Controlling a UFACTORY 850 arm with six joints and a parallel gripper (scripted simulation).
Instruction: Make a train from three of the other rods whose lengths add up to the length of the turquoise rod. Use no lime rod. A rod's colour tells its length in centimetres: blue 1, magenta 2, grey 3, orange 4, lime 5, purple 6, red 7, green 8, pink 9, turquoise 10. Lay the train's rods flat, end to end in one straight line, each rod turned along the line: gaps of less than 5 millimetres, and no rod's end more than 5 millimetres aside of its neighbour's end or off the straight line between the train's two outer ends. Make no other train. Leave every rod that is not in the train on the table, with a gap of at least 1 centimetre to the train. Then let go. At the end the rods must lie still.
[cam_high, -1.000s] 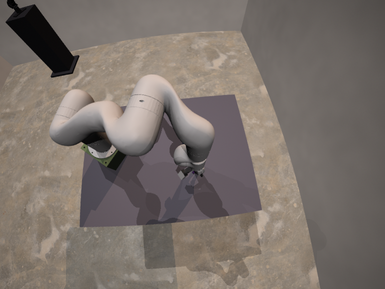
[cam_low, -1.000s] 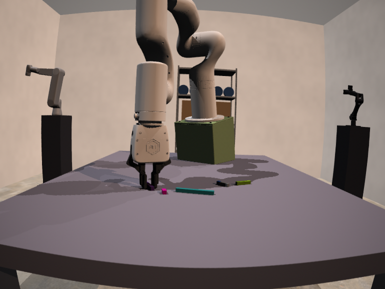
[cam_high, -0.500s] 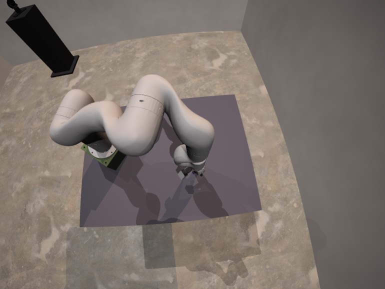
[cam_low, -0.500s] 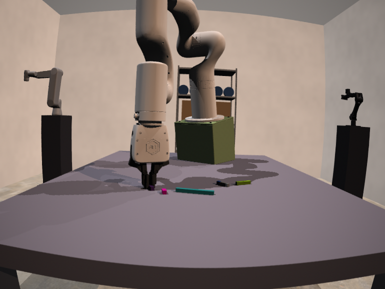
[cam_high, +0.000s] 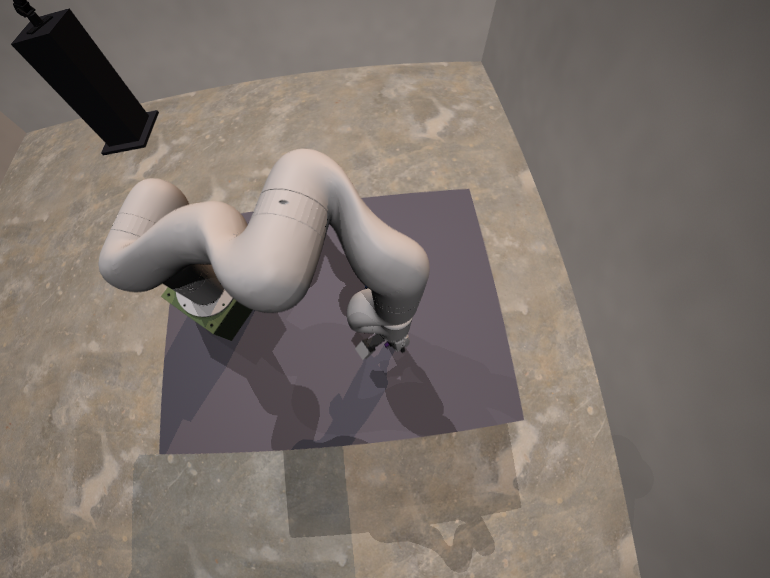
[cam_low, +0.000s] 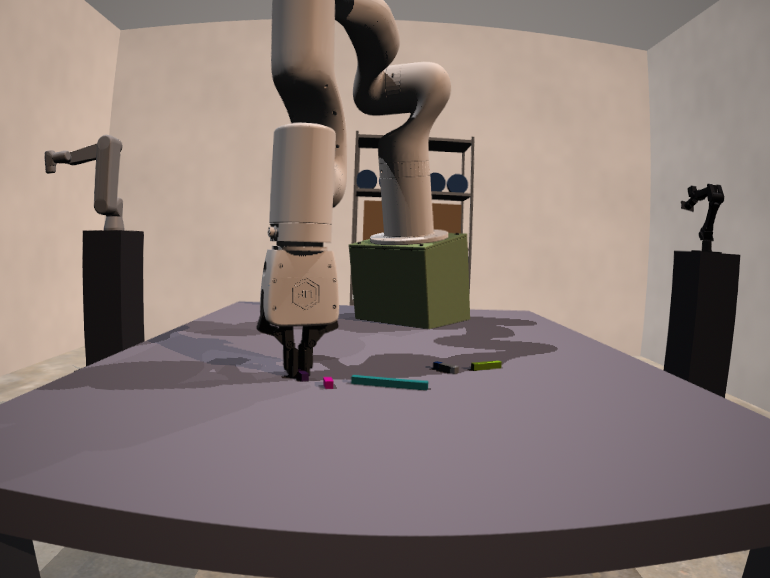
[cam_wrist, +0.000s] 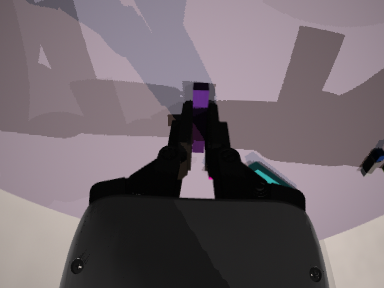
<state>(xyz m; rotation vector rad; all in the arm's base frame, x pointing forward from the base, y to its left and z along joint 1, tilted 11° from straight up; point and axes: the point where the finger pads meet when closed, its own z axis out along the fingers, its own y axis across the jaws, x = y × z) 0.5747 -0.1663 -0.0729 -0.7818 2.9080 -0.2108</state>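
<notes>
Right now the grey rod is 21 cm to the left of my hand, 6 cm behind it and 2 cm below it. From my hand the other things lie so: purple rod 2 cm below; turquoise rod 13 cm to the left, 3 cm ahead, 2 cm below; magenta rod 5 cm to the left, 5 cm ahead, 2 cm below.
</notes>
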